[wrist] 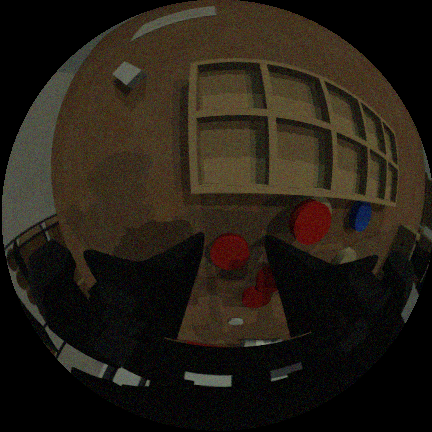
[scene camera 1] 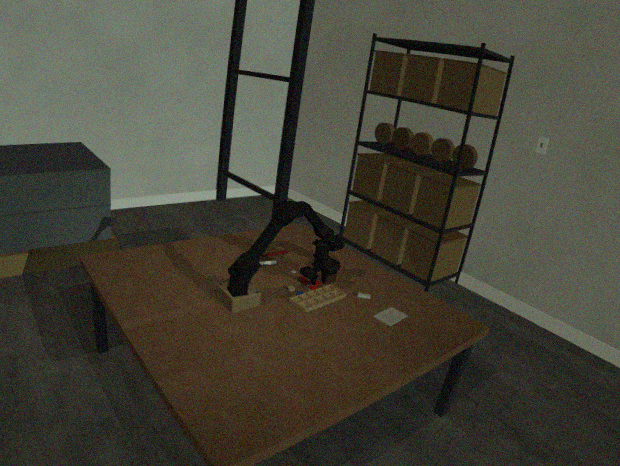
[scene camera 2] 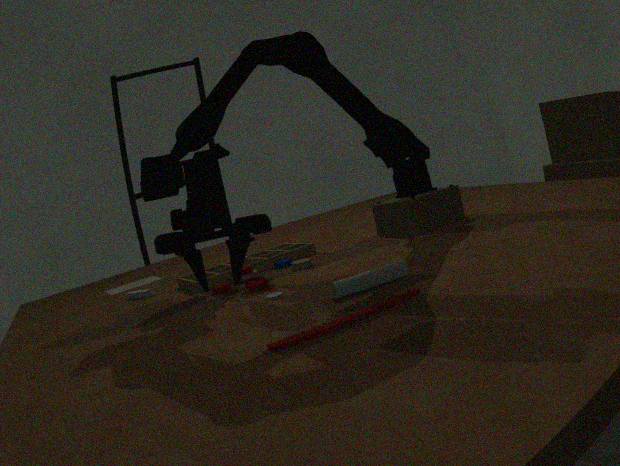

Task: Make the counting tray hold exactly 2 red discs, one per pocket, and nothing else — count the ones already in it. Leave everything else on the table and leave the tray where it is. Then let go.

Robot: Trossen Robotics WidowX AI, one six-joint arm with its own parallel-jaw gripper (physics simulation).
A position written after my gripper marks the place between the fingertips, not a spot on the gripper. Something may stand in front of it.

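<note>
Wooden counting tray (scene camera 1: 317, 298), (wrist: 254, 126): on the table. My gripper (scene camera 2: 221, 288), (wrist: 234, 238): in view.
</note>
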